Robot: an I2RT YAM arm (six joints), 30 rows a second.
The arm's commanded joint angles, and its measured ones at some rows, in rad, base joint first. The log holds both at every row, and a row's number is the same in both.
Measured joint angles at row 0:
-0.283, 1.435, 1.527, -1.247, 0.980, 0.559
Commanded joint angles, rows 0 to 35:
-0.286, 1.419, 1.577, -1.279, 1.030, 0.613
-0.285, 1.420, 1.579, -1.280, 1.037, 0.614
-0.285, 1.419, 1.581, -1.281, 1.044, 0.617
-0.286, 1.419, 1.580, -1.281, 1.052, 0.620
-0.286, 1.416, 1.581, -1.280, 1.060, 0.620
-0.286, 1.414, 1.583, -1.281, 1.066, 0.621
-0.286, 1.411, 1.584, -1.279, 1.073, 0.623
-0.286, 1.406, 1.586, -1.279, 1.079, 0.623
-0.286, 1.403, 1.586, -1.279, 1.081, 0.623
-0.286, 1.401, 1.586, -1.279, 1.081, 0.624
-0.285, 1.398, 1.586, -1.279, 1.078, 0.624
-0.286, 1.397, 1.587, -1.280, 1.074, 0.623
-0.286, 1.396, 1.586, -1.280, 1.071, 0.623
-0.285, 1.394, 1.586, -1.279, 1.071, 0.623
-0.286, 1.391, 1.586, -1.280, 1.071, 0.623
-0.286, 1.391, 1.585, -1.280, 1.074, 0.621
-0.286, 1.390, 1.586, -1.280, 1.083, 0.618
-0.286, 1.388, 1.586, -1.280, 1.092, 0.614
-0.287, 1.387, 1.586, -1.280, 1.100, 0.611
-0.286, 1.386, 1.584, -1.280, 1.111, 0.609
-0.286, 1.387, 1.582, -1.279, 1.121, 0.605
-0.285, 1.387, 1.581, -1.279, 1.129, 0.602
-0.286, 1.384, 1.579, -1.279, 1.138, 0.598
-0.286, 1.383, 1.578, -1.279, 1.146, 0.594
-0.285, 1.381, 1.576, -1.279, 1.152, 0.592
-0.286, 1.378, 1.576, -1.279, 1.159, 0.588
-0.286, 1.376, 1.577, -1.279, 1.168, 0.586
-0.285, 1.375, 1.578, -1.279, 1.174, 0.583
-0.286, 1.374, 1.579, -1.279, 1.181, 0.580
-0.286, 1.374, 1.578, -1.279, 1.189, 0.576
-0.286, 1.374, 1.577, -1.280, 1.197, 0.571
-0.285, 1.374, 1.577, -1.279, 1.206, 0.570
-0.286, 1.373, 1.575, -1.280, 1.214, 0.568
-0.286, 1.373, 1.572, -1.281, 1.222, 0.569
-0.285, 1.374, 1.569, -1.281, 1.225, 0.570
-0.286, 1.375, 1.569, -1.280, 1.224, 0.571
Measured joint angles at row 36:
-0.280, 1.412, 1.533, -1.274, 1.104, 0.564
